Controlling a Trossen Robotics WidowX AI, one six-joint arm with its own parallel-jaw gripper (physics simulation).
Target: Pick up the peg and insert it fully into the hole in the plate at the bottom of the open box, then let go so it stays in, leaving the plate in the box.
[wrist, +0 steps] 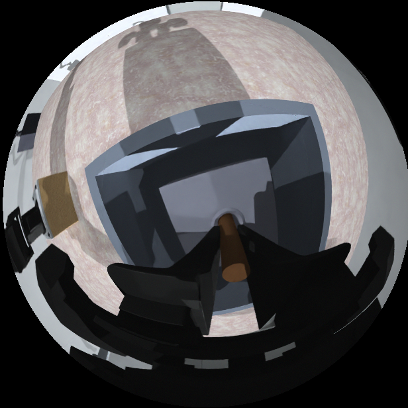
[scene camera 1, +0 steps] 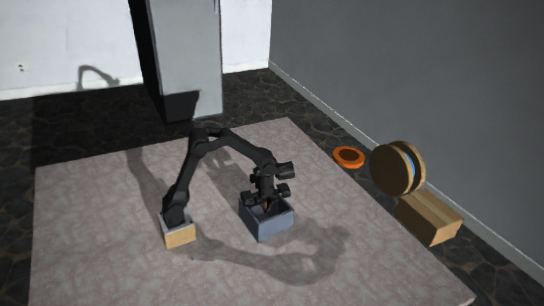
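Where they show: gripper, between the fingertips: (scene camera 1: pixel 265 208); arm's base, origin of its link: (scene camera 1: pixel 174 220).
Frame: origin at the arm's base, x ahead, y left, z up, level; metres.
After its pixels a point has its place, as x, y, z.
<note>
The blue-grey open box (scene camera 1: pixel 275 226) {0.329, -0.180, -0.039} (wrist: pixel 325 200) stands on the pale mat. The light grey plate (wrist: pixel 215 192) lies at its bottom. The brown-orange peg (scene camera 1: pixel 266 205) {0.330, -0.108, 0.010} (wrist: pixel 233 250) stands roughly upright between the fingers. Its far end meets the raised ring of the hole (wrist: pixel 230 212) in the wrist view; how deep it sits in the hole cannot be told. My gripper (scene camera 1: pixel 266 209) {0.331, -0.099, -0.017} (wrist: pixel 227 230) is shut on the peg, with its fingertips down inside the box. The fingers hide part of the plate and the box's near side.
The arm's base stands on a wooden block (scene camera 1: pixel 180 236) {0.003, -0.047, -0.042} (wrist: pixel 58 204) left of the box. The box walls surround the fingers closely. An orange ring (scene camera 1: pixel 335 159), a large spool (scene camera 1: pixel 390 170) and a cardboard box (scene camera 1: pixel 424 220) are on the floor beyond the mat (scene camera 1: pixel 100 270) {-0.262, -0.013, -0.087}.
</note>
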